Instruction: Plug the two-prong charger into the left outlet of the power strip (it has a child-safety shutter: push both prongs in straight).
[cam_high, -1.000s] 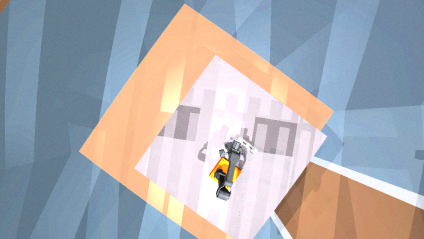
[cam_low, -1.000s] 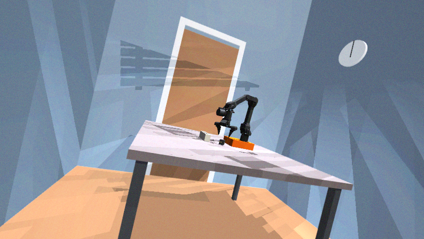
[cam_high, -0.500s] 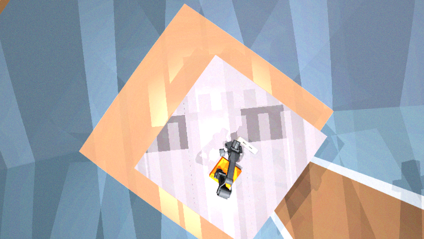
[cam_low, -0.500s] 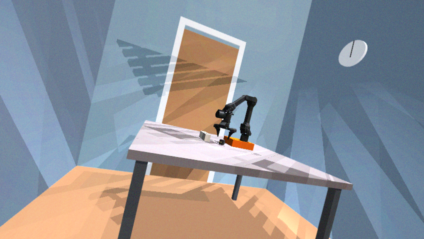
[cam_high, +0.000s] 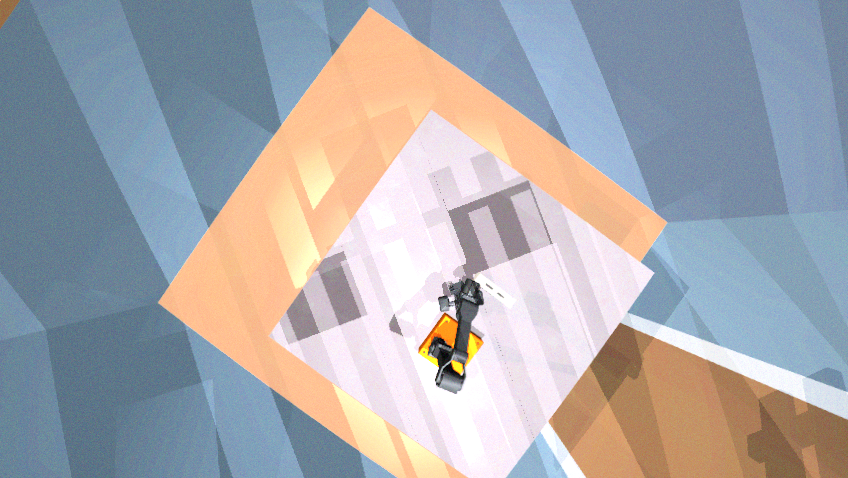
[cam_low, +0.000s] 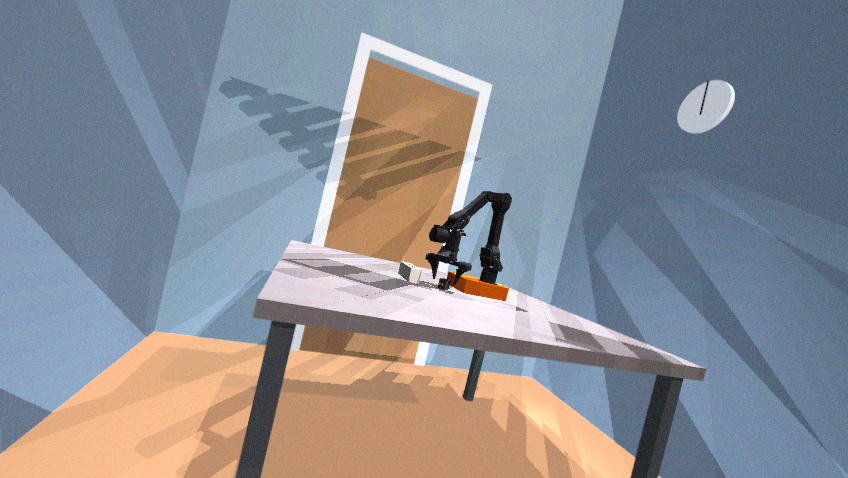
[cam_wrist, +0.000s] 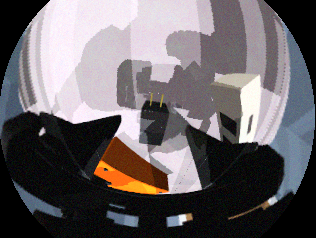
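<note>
My gripper tip is now 10 mm to the right of the two-prong charger, 10 mm short of it and 10 mm above it.
</note>
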